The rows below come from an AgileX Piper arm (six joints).
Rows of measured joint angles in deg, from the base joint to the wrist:
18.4, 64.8, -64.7, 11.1, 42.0, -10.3
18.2, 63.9, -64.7, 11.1, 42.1, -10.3
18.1, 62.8, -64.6, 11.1, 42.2, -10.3
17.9, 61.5, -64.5, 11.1, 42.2, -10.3
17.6, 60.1, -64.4, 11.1, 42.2, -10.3
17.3, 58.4, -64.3, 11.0, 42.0, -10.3
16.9, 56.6, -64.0, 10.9, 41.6, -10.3
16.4, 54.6, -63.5, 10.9, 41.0, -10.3
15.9, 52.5, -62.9, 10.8, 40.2, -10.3
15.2, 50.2, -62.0, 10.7, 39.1, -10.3
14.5, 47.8, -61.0, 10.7, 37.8, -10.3
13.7, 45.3, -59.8, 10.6, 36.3, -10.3
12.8, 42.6, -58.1, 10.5, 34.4, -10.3
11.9, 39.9, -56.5, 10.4, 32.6, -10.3
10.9, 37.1, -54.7, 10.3, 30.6, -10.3
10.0, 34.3, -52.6, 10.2, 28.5, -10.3
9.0, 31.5, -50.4, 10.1, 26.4, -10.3
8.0, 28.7, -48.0, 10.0, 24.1, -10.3
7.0, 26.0, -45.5, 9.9, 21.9, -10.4
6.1, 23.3, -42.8, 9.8, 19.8, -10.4
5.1, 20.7, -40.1, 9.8, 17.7, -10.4
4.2, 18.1, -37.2, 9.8, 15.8, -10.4
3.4, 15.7, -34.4, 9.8, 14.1, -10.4
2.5, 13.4, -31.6, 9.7, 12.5, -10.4
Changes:
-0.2, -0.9, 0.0, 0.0, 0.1, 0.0
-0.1, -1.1, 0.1, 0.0, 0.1, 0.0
-0.2, -1.3, 0.1, 0.0, 0.0, 0.0
-0.3, -1.4, 0.1, 0.0, 0.0, 0.0
-0.3, -1.7, 0.1, -0.1, -0.2, 0.0
-0.4, -1.8, 0.3, -0.1, -0.4, 0.0
-0.5, -2.0, 0.5, 0.0, -0.6, 0.0
-0.5, -2.1, 0.6, -0.1, -0.8, 0.0
-0.7, -2.3, 0.9, -0.1, -1.1, 0.0
-0.7, -2.4, 1.0, 0.0, -1.3, 0.0
-0.8, -2.5, 1.2, -0.1, -1.5, 0.0
-0.9, -2.7, 1.7, -0.1, -1.9, 0.0
-0.9, -2.7, 1.6, -0.1, -1.8, 0.0
-1.0, -2.8, 1.8, -0.1, -2.0, 0.0
-0.9, -2.8, 2.1, -0.1, -2.1, 0.0
-1.0, -2.8, 2.2, -0.1, -2.1, 0.0
-1.0, -2.8, 2.4, -0.1, -2.3, 0.0
-1.0, -2.7, 2.5, -0.1, -2.2, -0.1
-0.9, -2.7, 2.7, -0.1, -2.1, 0.0
-1.0, -2.6, 2.7, 0.0, -2.1, 0.0
-0.9, -2.6, 2.9, 0.0, -1.9, 0.0
-0.8, -2.4, 2.8, 0.0, -1.7, 0.0
-0.9, -2.3, 2.8, -0.1, -1.6, 0.0

